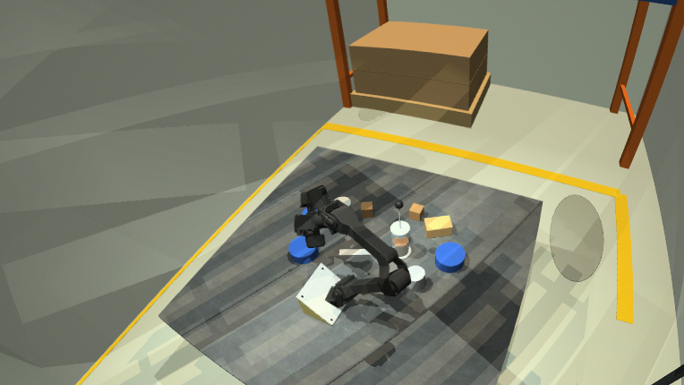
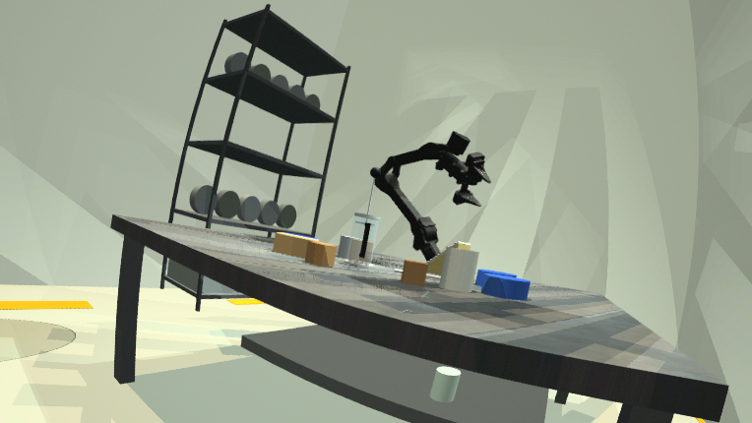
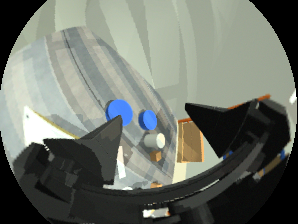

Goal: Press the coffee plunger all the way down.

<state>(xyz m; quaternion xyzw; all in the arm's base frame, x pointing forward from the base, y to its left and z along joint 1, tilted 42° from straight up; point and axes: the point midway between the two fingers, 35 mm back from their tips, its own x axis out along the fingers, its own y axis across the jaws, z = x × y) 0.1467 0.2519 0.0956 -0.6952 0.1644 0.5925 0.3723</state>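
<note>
The coffee press lies 290 mm to the right of my gripper tip, 190 mm ahead of it and 140 mm below it. Also, from my gripper tip: tan box 420 mm to the right, 320 mm ahead, 250 mm below; then white cylinder 280 mm ahead, 220 mm below.
</note>
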